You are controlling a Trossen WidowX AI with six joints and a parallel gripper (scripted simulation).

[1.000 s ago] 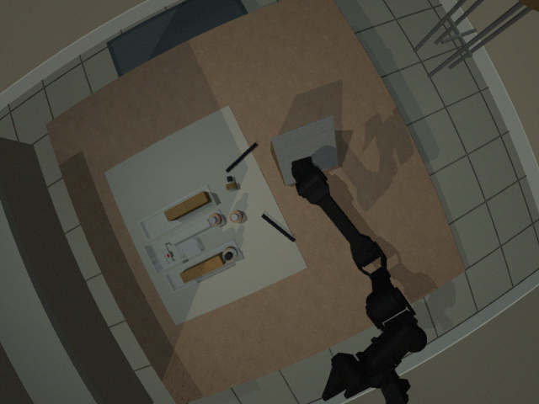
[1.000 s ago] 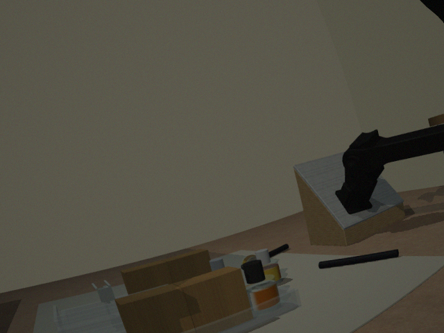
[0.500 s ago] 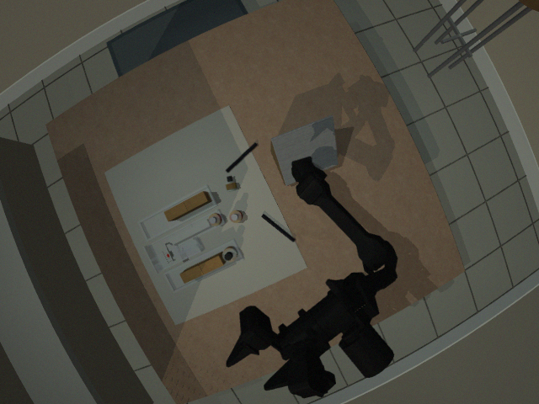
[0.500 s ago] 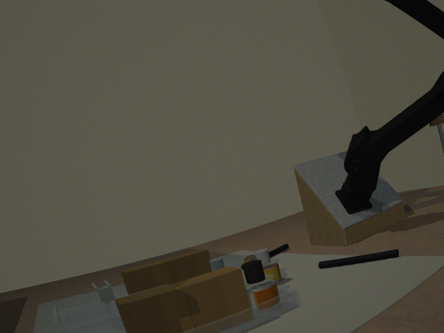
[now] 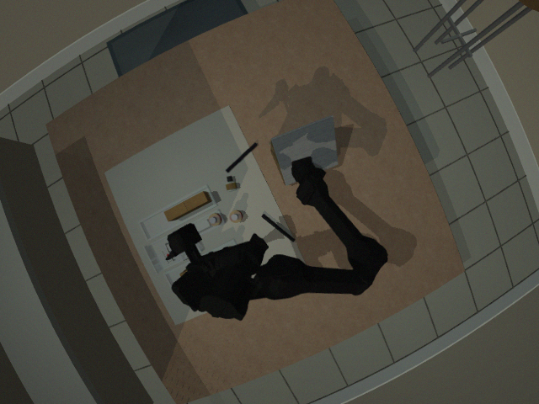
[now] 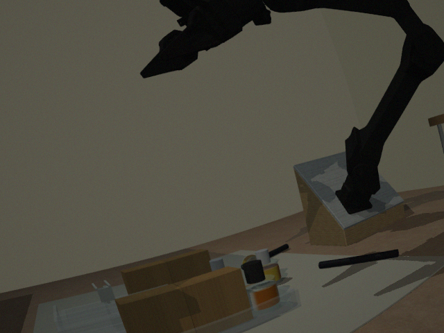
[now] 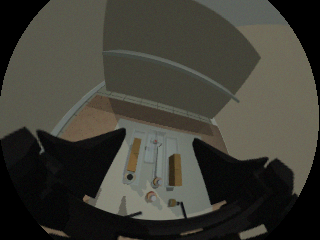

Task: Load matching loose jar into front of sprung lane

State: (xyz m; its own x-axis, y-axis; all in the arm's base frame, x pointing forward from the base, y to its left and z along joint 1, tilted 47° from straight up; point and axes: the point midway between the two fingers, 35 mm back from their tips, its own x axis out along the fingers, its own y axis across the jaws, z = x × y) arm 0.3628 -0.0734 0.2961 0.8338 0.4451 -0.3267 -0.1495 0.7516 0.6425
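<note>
Right now my gripper tip is 60 mm past the dark-lidded jar, 30 mm to the right of it and 300 mm above it. Also, from my gripper tip: sprung lane (100 mm ahead, 50 mm to the right, 330 mm below).
</note>
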